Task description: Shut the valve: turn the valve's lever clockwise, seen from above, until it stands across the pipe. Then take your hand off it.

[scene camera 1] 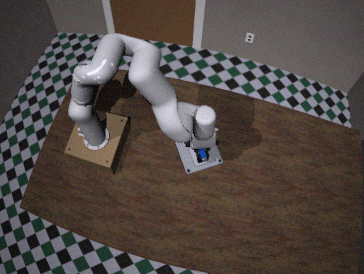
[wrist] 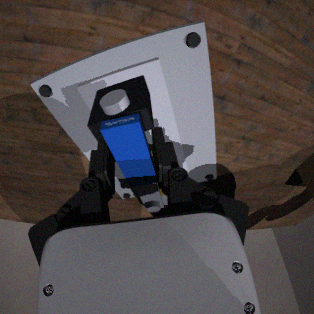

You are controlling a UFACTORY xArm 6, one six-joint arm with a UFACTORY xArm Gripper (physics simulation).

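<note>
The valve's blue lever (scene camera 1: pixel 202 152) (wrist: pixel 129 147) lies roughly along the line of the pipe, over the middle of the valve. The pipe's grey end (wrist: pixel 114 101) sticks up through a black block (wrist: pixel 137 92) at the lever's far end in the wrist view. Another black part and grey end (wrist: pixel 153 204) show at the near end, partly covered. My gripper (scene camera 1: pixel 202 154) (wrist: pixel 131 142) is shut on the lever, one black finger along each long side. Most of the pipe is hidden under the lever and fingers.
The valve stands on a light grey base plate (scene camera 1: pixel 188 162) (wrist: pixel 191 90) with dark corner bolts, on the brown wooden table (scene camera 1: pixel 280 200) (wrist: pixel 260 100). The arm's wooden mounting block (scene camera 1: pixel 95 157) is at the left of the table. A wall with a brown door (scene camera 1: pixel 152 22) stands behind.
</note>
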